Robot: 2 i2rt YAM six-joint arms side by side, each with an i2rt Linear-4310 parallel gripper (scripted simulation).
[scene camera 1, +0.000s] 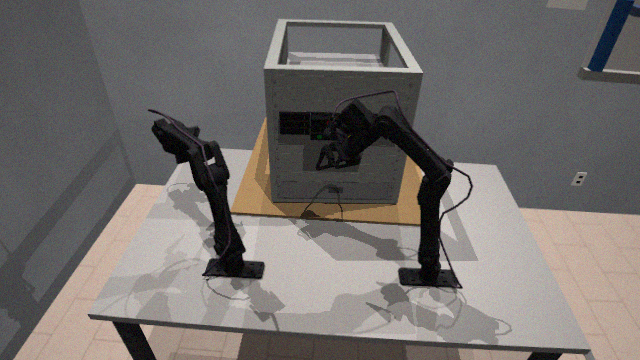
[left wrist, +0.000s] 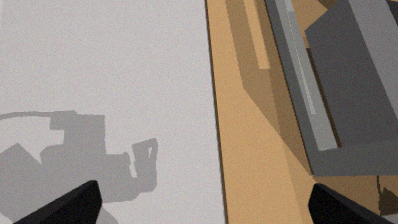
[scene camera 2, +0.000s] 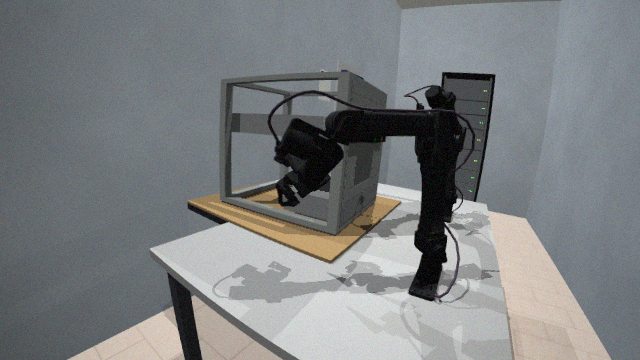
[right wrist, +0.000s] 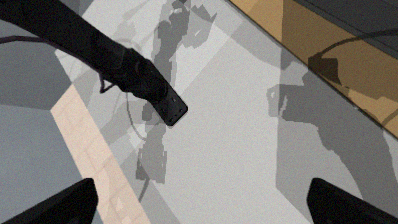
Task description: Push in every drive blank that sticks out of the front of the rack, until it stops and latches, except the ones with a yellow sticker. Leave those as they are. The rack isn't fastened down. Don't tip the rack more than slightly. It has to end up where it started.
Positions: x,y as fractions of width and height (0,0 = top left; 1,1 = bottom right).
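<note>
There is a grey rack (scene camera 2: 0.55,0.50), and I can see it in the left wrist view (left wrist: 0.87,0.23) as well. A tan board (scene camera 1: 0.40,0.55) is here too. As for my own grippers, my left gripper (scene camera 2: 0.46,0.54) also appears in the left wrist view (left wrist: 0.51,0.85), while my right gripper (scene camera 1: 0.51,0.47) appears again in the right wrist view (right wrist: 0.51,0.84).
</note>
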